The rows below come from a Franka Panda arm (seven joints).
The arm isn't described. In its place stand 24 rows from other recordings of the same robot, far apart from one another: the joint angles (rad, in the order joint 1, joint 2, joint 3, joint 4, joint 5, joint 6, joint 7), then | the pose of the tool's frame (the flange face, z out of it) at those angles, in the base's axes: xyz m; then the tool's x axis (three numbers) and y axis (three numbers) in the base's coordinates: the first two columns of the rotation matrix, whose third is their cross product.
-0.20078 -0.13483 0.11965 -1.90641 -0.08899 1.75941 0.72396 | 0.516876 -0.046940 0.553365 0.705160 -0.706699 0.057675 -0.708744 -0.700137 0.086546
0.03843 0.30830 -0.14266 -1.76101 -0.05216 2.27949 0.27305 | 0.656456 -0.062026 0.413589 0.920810 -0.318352 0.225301 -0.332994 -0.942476 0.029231
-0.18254 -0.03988 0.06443 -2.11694 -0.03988 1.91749 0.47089 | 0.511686 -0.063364 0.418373 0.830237 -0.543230 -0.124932 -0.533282 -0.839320 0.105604
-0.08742 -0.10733 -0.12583 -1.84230 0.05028 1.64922 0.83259 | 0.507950 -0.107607 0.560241 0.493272 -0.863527 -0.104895 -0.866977 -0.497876 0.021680
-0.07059 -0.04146 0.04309 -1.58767 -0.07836 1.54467 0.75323 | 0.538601 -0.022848 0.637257 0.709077 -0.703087 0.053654 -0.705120 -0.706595 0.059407
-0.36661 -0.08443 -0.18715 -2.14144 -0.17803 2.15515 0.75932 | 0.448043 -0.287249 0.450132 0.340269 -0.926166 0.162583 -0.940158 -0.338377 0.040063
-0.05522 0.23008 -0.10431 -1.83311 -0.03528 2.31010 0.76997 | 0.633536 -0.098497 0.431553 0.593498 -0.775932 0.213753 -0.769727 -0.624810 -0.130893
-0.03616 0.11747 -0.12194 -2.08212 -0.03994 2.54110 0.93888 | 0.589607 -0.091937 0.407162 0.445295 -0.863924 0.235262 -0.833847 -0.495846 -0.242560
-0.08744 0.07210 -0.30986 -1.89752 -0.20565 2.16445 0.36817 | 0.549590 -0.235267 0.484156 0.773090 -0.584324 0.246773 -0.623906 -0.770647 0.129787
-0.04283 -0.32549 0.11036 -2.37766 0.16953 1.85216 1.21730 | 0.419535 0.042682 0.431464 0.322976 -0.929609 -0.177519 -0.924683 -0.349920 0.150060
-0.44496 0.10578 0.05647 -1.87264 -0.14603 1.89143 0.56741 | 0.531738 -0.230182 0.448546 0.618159 -0.786023 -0.006858 -0.775782 -0.611464 0.155801
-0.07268 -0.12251 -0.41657 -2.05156 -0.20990 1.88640 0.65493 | 0.446580 -0.262190 0.483888 0.482932 -0.874537 0.044298 -0.868713 -0.472130 0.149772
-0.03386 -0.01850 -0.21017 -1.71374 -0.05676 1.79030 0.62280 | 0.547627 -0.142327 0.586392 0.650259 -0.752125 0.107108 -0.755547 -0.654978 -0.012365
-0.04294 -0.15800 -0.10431 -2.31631 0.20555 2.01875 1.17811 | 0.466669 -0.057619 0.396473 0.133482 -0.964312 -0.228660 -0.986098 -0.152270 0.066518
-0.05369 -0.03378 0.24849 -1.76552 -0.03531 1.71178 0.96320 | 0.540013 0.105043 0.562276 0.722705 -0.690762 0.023361 -0.691050 -0.721587 0.041970
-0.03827 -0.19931 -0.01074 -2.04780 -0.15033 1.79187 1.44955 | 0.491048 -0.037144 0.522231 0.113544 -0.984488 0.133757 -0.991686 -0.104097 0.075642
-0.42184 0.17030 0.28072 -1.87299 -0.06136 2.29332 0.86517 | 0.617774 -0.097178 0.451186 0.533852 -0.828130 0.170887 -0.807263 -0.559291 -0.188465
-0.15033 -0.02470 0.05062 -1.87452 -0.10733 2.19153 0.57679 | 0.582109 -0.061828 0.553350 0.752342 -0.567275 0.334934 -0.572516 -0.814537 -0.093567
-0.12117 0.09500 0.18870 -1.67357 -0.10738 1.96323 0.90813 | 0.610933 0.029782 0.558467 0.669013 -0.719073 0.188028 -0.715522 -0.691560 -0.098860
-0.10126 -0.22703 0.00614 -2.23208 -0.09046 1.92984 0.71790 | 0.469437 -0.050972 0.459695 0.712039 -0.702135 -0.002798 -0.697409 -0.707697 0.113078
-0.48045 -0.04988 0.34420 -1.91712 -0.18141 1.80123 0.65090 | 0.532957 -0.085643 0.506850 0.740720 -0.669452 0.056279 -0.665793 -0.720311 0.194607
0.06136 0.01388 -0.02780 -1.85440 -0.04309 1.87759 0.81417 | 0.566993 0.015854 0.508040 0.719253 -0.693792 0.036435 -0.694661 -0.719002 0.021962
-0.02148 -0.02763 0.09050 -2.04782 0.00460 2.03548 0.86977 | 0.543756 0.038130 0.452946 0.694634 -0.719312 0.008531 -0.719206 -0.694682 -0.012660
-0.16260 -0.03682 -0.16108 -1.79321 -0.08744 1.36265 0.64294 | 0.473910 -0.171473 0.529628 0.515884 -0.816590 -0.258929 -0.763277 -0.575379 0.293851
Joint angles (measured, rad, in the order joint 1, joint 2, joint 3, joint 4, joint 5, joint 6, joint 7), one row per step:
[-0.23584 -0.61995 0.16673 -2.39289 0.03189 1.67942 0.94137]
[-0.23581 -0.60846 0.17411 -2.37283 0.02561 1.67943 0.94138]
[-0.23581 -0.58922 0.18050 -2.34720 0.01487 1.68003 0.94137]
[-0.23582 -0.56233 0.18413 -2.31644 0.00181 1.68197 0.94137]
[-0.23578 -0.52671 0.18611 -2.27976 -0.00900 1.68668 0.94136]
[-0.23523 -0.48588 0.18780 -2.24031 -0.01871 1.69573 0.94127]
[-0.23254 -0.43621 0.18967 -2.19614 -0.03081 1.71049 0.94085]
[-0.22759 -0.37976 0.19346 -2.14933 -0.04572 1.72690 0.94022]
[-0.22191 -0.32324 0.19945 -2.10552 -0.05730 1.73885 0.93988]
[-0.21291 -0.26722 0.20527 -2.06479 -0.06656 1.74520 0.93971]
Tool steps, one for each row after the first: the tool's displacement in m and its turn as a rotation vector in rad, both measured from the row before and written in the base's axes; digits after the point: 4 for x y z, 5 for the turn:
[0.0047 0.0025 0.0051 -0.00948 -0.00700 0.00928]
[0.0068 0.0016 0.0050 -0.01180 -0.00530 0.00998]
[0.0089 0.0001 0.0048 -0.01107 -0.00452 0.00874]
[0.0117 -0.0005 0.0043 -0.00641 -0.00519 0.00774]
[0.0137 -0.0006 0.0036 -0.00419 -0.00742 0.00844]
[0.0168 -0.0002 0.0022 -0.00482 -0.00906 0.01237]
[0.0189 0.0012 -0.0001 -0.00640 -0.00651 0.01740]
[0.0182 0.0030 -0.0030 -0.00280 0.00067 0.01841]
[0.0171 0.0048 -0.0057 0.00040 0.00847 0.01993]

